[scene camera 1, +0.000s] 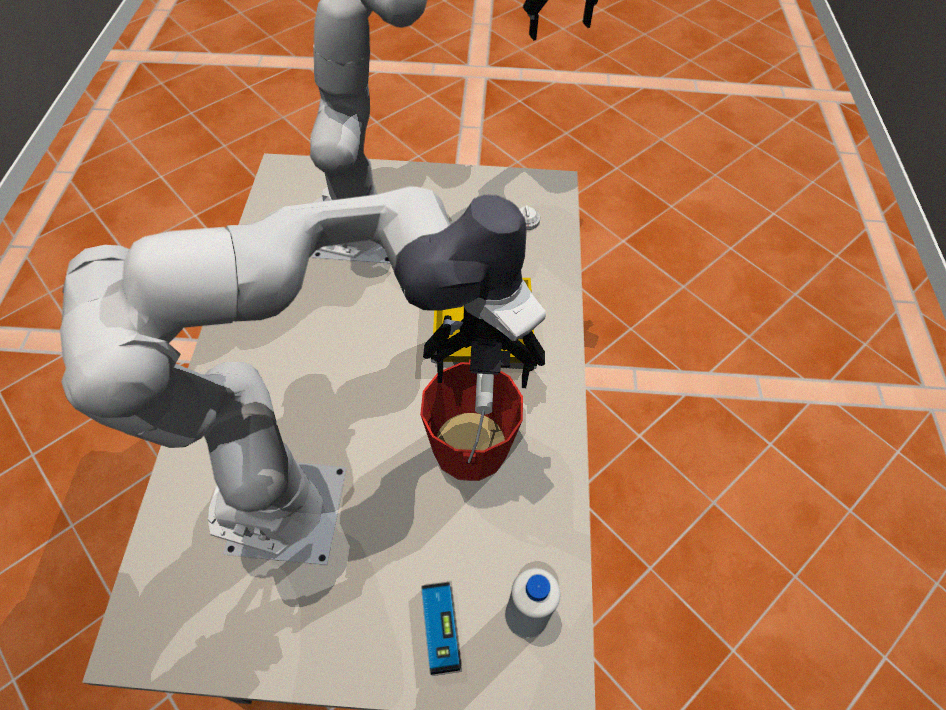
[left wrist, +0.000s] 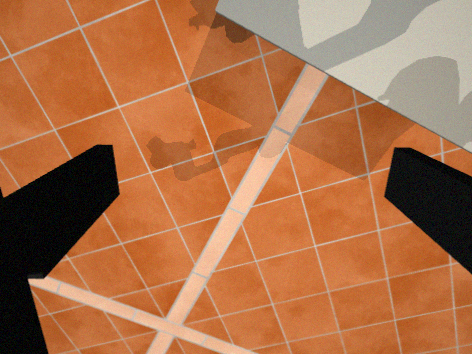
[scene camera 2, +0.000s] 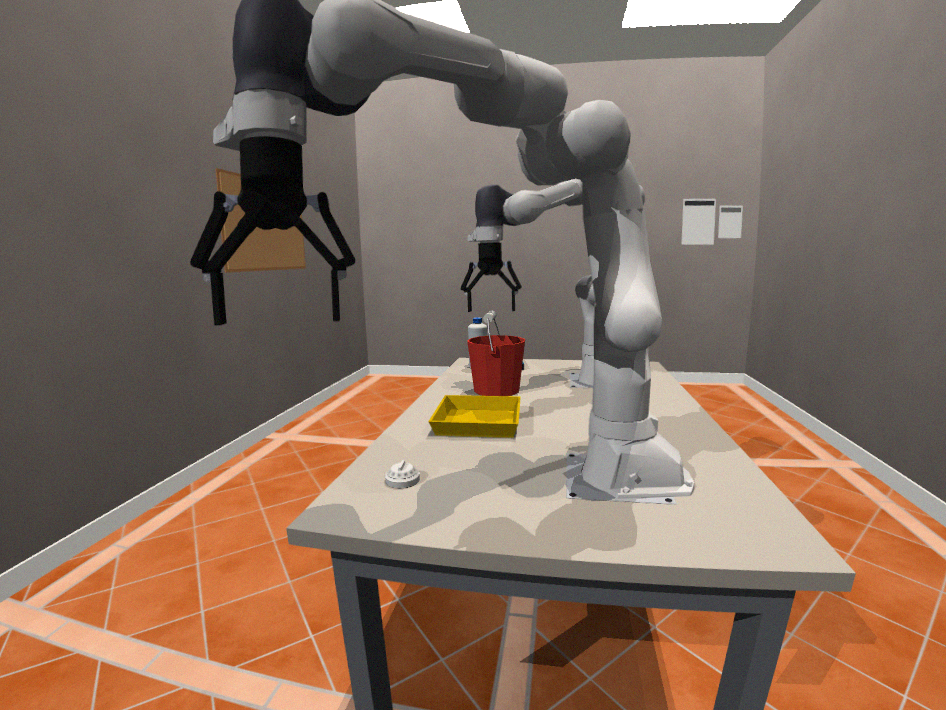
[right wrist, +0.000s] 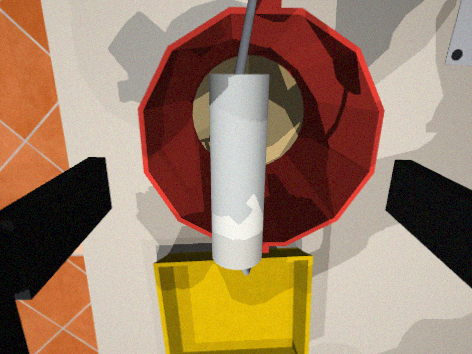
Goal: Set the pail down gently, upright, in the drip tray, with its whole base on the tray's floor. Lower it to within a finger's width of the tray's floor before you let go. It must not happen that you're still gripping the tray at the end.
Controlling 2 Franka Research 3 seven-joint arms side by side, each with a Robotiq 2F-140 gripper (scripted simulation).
I see my left gripper [scene camera 2: 279,322], my right gripper [scene camera 1: 482,379], a red pail [scene camera 1: 448,413] and a yellow drip tray [scene camera 2: 457,415].
The red pail shows as well in scene camera 2 [scene camera 2: 495,373] and in the right wrist view [right wrist: 325,116]. The yellow drip tray shows as well in scene camera 1 [scene camera 1: 457,314] and in the right wrist view [right wrist: 198,299]. My left gripper also shows in the left wrist view [left wrist: 252,171]. The left wrist view does not show the red pail: it is out of frame. The left wrist view misses the yellow drip tray: it is out of frame.
